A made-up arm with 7 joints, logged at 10 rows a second.
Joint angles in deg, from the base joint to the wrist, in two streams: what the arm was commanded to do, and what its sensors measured. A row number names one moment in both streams.
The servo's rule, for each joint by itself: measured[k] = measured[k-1] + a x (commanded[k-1-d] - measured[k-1]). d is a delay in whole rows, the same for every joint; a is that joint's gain. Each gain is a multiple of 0.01, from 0.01 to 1. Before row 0 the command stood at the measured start. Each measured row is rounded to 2 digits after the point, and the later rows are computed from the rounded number. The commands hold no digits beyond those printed.
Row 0, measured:
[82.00 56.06 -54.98 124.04 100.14 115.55 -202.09]
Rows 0 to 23, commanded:
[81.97 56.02 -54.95 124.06 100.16 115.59 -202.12]
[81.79 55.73 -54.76 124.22 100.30 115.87 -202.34]
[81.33 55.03 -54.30 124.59 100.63 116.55 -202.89]
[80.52 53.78 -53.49 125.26 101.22 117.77 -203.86]
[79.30 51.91 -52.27 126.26 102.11 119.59 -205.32]
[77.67 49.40 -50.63 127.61 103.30 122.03 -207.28]
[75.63 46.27 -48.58 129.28 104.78 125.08 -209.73]
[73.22 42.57 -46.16 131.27 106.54 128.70 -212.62]
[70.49 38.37 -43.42 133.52 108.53 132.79 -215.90]
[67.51 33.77 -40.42 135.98 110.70 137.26 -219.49]
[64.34 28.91 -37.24 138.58 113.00 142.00 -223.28]
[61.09 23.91 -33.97 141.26 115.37 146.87 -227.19]
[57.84 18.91 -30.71 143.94 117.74 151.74 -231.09]
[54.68 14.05 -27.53 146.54 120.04 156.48 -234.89]
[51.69 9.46 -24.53 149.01 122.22 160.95 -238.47]
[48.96 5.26 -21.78 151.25 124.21 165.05 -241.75]
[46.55 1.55 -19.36 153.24 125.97 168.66 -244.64]
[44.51 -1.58 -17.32 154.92 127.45 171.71 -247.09]
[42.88 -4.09 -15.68 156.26 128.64 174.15 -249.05]
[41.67 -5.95 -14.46 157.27 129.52 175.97 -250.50]
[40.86 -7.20 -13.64 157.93 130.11 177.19 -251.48]
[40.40 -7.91 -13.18 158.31 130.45 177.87 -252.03]
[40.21 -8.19 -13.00 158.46 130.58 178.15 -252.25]
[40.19 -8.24 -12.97 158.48 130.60 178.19 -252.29]
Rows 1 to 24, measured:
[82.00 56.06 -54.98 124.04 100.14 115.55 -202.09]
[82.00 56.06 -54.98 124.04 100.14 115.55 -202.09]
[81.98 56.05 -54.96 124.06 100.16 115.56 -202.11]
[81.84 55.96 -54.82 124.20 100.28 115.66 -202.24]
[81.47 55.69 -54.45 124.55 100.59 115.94 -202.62]
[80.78 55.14 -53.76 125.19 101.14 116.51 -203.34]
[79.70 54.20 -52.69 126.15 101.99 117.46 -204.49]
[78.22 52.81 -51.21 127.46 103.14 118.88 -206.11]
[76.33 50.91 -49.32 129.10 104.58 120.80 -208.21]
[74.06 48.49 -47.04 131.05 106.30 123.25 -210.77]
[71.45 45.56 -44.43 133.27 108.26 126.21 -213.75]
[68.57 42.14 -41.54 135.71 110.41 129.64 -217.08]
[65.48 38.30 -38.44 138.29 112.69 133.47 -220.68]
[62.28 34.13 -35.22 140.96 115.05 137.62 -224.46]
[59.04 29.72 -31.97 143.64 117.42 142.00 -228.31]
[55.86 25.18 -28.77 146.25 119.73 146.49 -232.13]
[52.82 20.62 -25.72 148.73 121.92 150.97 -235.81]
[50.00 16.17 -22.88 151.00 123.94 155.33 -239.26]
[47.48 11.93 -20.35 153.02 125.73 159.46 -242.38]
[45.31 8.01 -18.17 154.73 127.24 163.26 -245.11]
[43.54 4.50 -16.38 156.11 128.47 166.64 -247.40]
[42.17 1.47 -15.00 157.15 129.39 169.53 -249.20]
[41.21 -1.04 -14.02 157.85 130.02 171.90 -250.52]
[40.62 -3.03 -13.42 158.26 130.40 173.75 -251.40]
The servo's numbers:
d 2
a 0.73 0.29 0.72 0.90 0.88 0.31 0.58

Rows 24 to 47, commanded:
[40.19 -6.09 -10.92 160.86 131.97 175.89 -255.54]
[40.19 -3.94 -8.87 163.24 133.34 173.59 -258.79]
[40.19 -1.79 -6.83 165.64 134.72 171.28 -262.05]
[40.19 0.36 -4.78 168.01 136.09 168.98 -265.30]
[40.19 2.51 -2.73 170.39 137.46 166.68 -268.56]
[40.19 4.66 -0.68 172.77 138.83 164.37 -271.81]
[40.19 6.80 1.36 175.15 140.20 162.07 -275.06]
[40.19 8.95 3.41 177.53 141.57 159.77 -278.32]
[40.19 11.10 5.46 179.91 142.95 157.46 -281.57]
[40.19 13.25 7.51 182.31 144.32 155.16 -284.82]
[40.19 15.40 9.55 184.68 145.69 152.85 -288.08]
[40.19 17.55 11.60 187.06 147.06 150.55 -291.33]
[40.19 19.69 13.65 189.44 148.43 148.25 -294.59]
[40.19 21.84 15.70 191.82 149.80 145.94 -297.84]
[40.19 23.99 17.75 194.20 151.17 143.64 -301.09]
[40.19 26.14 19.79 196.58 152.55 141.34 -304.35]
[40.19 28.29 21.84 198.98 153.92 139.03 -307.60]
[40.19 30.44 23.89 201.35 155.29 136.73 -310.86]
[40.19 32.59 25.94 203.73 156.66 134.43 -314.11]
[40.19 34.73 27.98 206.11 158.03 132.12 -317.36]
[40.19 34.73 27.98 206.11 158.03 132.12 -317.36]
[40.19 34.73 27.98 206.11 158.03 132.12 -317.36]
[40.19 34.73 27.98 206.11 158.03 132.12 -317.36]
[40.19 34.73 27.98 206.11 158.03 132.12 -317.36]
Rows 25 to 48, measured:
[40.32 -4.53 -13.12 158.44 130.56 175.11 -251.89]
[40.23 -5.61 -13.01 158.48 130.60 176.06 -252.12]
[40.20 -5.75 -11.51 160.62 131.81 176.01 -254.10]
[40.19 -5.23 -9.61 162.98 133.16 175.26 -256.82]
[40.19 -4.23 -7.61 165.37 134.53 174.03 -259.85]
[40.19 -2.90 -5.57 167.75 135.90 172.46 -263.01]
[40.19 -1.33 -3.53 170.13 137.27 170.67 -266.23]
[40.19 0.41 -1.48 172.51 138.64 168.72 -269.47]
[40.19 2.26 0.56 174.89 140.01 166.66 -272.71]
[40.19 4.20 2.61 177.27 141.38 164.52 -275.96]
[40.19 6.20 4.66 179.65 142.76 162.33 -279.21]
[40.19 8.24 6.71 182.04 144.13 160.11 -282.46]
[40.19 10.32 8.75 184.42 145.50 157.86 -285.72]
[40.19 12.42 10.80 186.80 146.87 155.59 -288.97]
[40.19 14.53 12.85 189.18 148.24 153.31 -292.23]
[40.19 16.65 14.90 191.56 149.61 151.03 -295.48]
[40.19 18.78 16.95 193.94 150.98 148.74 -298.73]
[40.19 20.91 18.99 196.32 152.36 146.45 -301.99]
[40.19 23.05 21.04 198.71 153.73 144.15 -305.24]
[40.19 25.19 23.09 201.09 155.10 141.85 -308.50]
[40.19 27.34 25.14 203.47 156.47 139.55 -311.75]
[40.19 29.48 27.18 205.85 157.84 137.25 -315.00]
[40.19 31.00 27.76 206.08 158.01 135.66 -316.37]
[40.19 32.08 27.92 206.11 158.03 134.56 -316.94]

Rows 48 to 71, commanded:
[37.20 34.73 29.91 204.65 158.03 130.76 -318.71]
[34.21 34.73 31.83 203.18 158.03 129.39 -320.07]
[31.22 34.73 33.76 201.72 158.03 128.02 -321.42]
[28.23 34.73 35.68 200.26 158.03 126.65 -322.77]
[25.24 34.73 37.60 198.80 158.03 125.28 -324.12]
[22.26 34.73 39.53 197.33 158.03 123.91 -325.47]
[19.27 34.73 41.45 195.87 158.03 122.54 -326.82]
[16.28 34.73 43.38 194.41 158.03 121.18 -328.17]
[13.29 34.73 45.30 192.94 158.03 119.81 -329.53]
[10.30 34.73 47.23 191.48 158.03 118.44 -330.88]
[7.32 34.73 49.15 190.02 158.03 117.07 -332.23]
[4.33 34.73 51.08 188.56 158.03 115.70 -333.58]
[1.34 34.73 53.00 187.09 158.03 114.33 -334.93]
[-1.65 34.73 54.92 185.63 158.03 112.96 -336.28]
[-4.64 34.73 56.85 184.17 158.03 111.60 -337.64]
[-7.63 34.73 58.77 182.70 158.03 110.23 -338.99]
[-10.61 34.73 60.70 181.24 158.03 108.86 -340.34]
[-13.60 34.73 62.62 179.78 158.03 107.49 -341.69]
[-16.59 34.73 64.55 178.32 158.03 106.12 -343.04]
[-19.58 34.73 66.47 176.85 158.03 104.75 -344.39]
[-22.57 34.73 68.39 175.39 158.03 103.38 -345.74]
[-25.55 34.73 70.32 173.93 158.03 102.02 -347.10]
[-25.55 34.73 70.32 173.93 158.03 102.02 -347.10]
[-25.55 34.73 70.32 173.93 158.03 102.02 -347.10]
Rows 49 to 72, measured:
[40.19 32.85 27.96 206.11 158.03 133.80 -317.18]
[40.19 33.40 27.97 206.11 158.03 133.28 -317.28]
[38.01 33.79 29.37 204.80 158.03 132.50 -318.11]
[35.24 34.06 31.14 203.34 158.03 131.54 -319.25]
[32.31 34.25 33.03 201.88 158.03 130.45 -320.51]
[29.33 34.39 34.94 200.42 158.03 129.27 -321.82]
[26.34 34.49 36.86 198.96 158.03 128.03 -323.15]
[23.36 34.56 38.78 197.49 158.03 126.75 -324.50]
[20.37 34.61 40.70 196.03 158.03 125.44 -325.85]
[17.38 34.64 42.63 194.57 158.03 124.12 -327.20]
[14.39 34.67 44.55 193.10 158.03 122.78 -328.55]
[11.40 34.69 46.48 191.64 158.03 121.43 -329.90]
[8.42 34.70 48.40 190.18 158.03 120.08 -331.25]
[5.43 34.71 50.33 188.72 158.03 118.72 -332.60]
[2.44 34.72 52.25 187.25 158.03 117.36 -333.95]
[-0.55 34.72 54.17 185.79 158.03 116.00 -335.30]
[-3.54 34.72 56.10 184.33 158.03 114.64 -336.66]
[-6.53 34.72 58.02 182.86 158.03 113.27 -338.01]
[-9.51 34.72 59.95 181.40 158.03 111.90 -339.36]
[-12.50 34.72 61.87 179.94 158.03 110.53 -340.71]
[-15.49 34.72 63.80 178.48 158.03 109.16 -342.06]
[-18.48 34.72 65.72 177.01 158.03 107.79 -343.41]
[-21.47 34.72 67.64 175.55 158.03 106.42 -344.76]
[-24.45 34.72 69.57 174.09 158.03 105.06 -346.12]

